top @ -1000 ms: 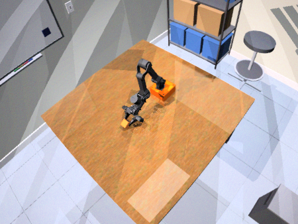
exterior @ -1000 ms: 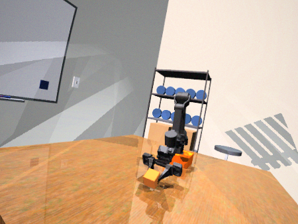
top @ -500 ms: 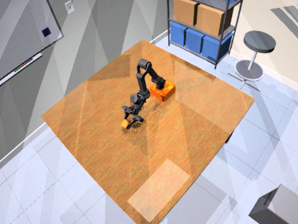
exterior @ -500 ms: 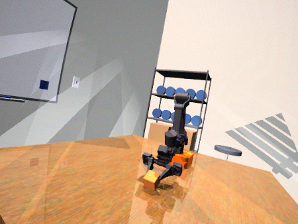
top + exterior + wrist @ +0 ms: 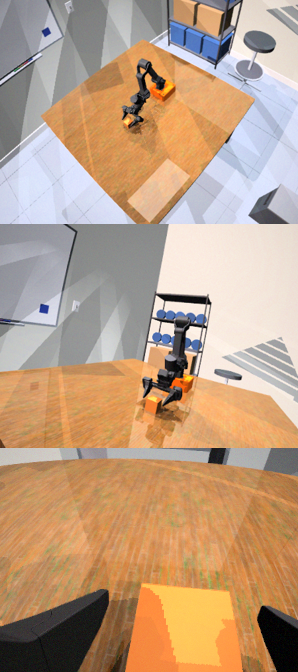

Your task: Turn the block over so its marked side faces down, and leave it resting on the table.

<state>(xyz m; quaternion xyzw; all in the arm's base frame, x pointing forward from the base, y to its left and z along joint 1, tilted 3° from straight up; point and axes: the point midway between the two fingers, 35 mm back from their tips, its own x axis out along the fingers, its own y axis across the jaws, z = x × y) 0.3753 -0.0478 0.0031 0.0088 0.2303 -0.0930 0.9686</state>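
The block is 30 mm behind my gripper tip, 20 mm below it and 10 mm to the left of it.
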